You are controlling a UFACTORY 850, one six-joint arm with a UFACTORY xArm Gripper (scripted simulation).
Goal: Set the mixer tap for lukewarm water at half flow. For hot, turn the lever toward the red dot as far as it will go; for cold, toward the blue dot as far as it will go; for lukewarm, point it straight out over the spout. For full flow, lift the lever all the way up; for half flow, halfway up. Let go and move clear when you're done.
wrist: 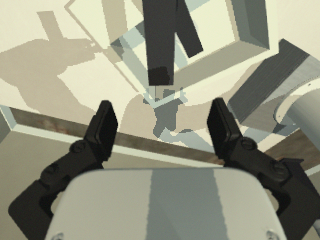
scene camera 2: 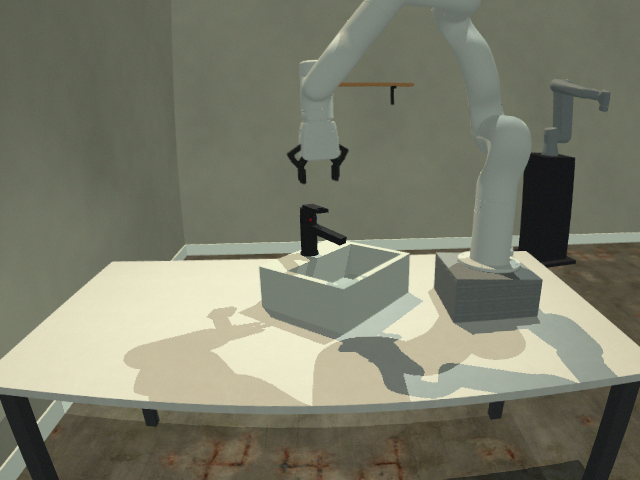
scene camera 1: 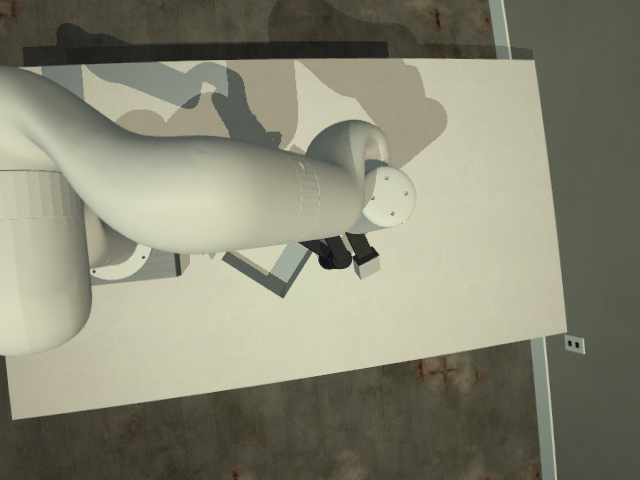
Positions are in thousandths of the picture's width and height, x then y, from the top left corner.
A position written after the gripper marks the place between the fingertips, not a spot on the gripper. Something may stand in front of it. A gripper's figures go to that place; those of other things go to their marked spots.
Labels:
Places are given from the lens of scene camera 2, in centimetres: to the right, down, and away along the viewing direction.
gripper (scene camera 2: 499, 378): 0, -15, 128
black mixer tap (scene camera 2: 484, 478): -3, -3, 138
grey sink basin (scene camera 2: 529, 603): 4, 12, 117
The marked spots on the black mixer tap and the grey sink basin are 27 cm apart.

